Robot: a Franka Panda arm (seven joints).
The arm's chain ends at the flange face. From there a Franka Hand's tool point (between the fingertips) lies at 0.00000 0.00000 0.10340 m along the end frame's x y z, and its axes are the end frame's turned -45 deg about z.
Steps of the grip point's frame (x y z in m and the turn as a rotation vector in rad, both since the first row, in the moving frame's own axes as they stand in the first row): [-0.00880, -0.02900, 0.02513, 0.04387, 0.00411, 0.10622]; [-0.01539, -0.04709, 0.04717, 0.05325, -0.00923, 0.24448]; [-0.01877, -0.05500, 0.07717, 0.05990, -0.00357, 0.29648]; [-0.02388, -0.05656, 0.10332, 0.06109, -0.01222, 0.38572]
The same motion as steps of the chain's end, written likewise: [-0.02401, -0.01063, 0.02523, 0.03393, -0.02811, 0.10622]; [-0.04005, -0.01867, 0.04732, 0.03113, -0.04418, 0.24448]; [-0.04820, -0.02088, 0.07735, 0.03983, -0.04488, 0.29648]; [-0.05234, -0.01860, 0.10352, 0.03456, -0.05184, 0.38572]
